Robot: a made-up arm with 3 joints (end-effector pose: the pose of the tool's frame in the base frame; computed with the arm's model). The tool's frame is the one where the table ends.
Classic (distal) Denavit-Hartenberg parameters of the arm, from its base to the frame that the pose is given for. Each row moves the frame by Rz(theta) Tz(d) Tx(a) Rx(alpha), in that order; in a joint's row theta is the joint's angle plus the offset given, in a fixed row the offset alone. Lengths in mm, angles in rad.
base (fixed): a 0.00  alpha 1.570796  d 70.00  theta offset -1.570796
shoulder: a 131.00  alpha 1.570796  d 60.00  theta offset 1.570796
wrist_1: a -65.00  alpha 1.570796  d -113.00  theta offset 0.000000
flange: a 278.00  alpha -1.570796  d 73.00  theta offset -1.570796
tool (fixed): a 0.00  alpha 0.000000  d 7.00  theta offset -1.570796
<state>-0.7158 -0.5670 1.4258</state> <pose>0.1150 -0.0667 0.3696 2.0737 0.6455 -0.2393</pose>
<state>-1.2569 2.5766 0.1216</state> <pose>-0.1086 -0.0615 0.4980 0.4916 -2.2453 -1.4318</pose>
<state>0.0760 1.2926 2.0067</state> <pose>-0.2169 0.0084 0.3218 1.6199 -0.7506 1.2827</pose>
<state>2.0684 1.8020 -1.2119</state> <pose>0.2375 0.1389 -0.2526 1.8941 2.1811 -0.9957</pose>
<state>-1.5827 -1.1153 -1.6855</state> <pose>-0.3350 0.0839 0.1591 -0.0919 -0.0706 1.1135</pose>
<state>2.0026 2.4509 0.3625</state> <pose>-0.1418 -0.0219 -0.3278 -0.6806 -0.9795 2.3949</pose>
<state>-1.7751 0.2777 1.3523</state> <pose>-0.0468 -0.3774 0.1618 3.0974 -0.4232 -0.0908</pose>
